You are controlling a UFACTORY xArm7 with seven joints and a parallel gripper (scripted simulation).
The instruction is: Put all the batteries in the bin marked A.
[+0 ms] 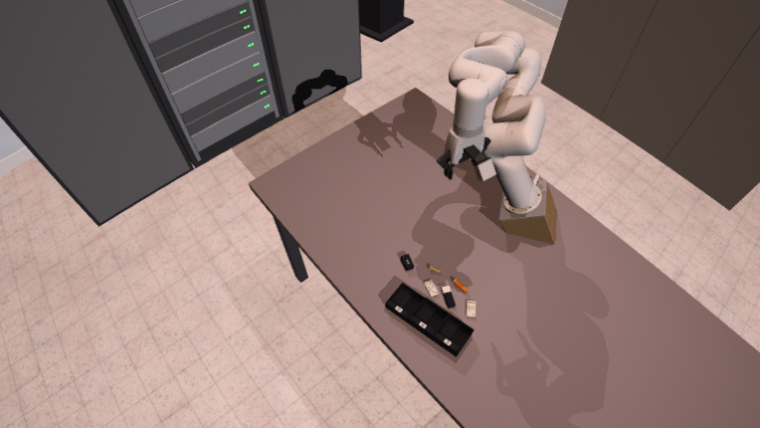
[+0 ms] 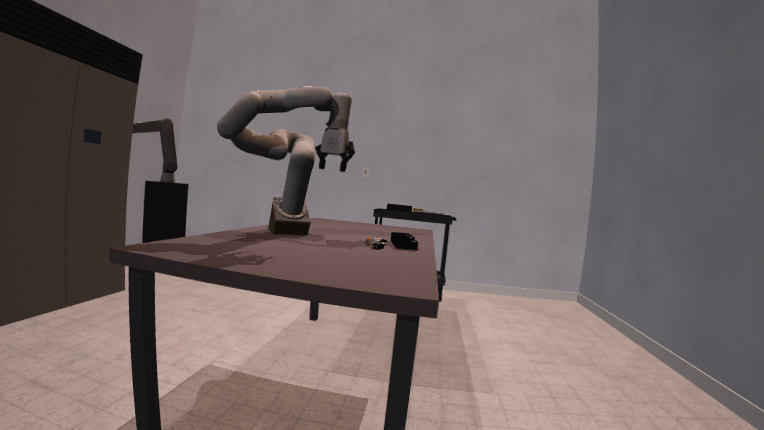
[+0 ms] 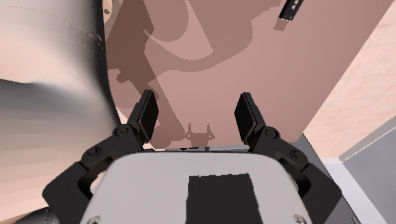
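My gripper is now 310 mm short of the black bin row, 270 mm above it and 150 mm to the right of it. Also, from my hand: black 9V battery 280 mm below, 200 mm ahead, 20 mm to the right; brass bolt 280 mm below, 170 mm ahead, 60 mm to the left; orange battery 280 mm below, 160 mm to the left, 160 mm ahead.
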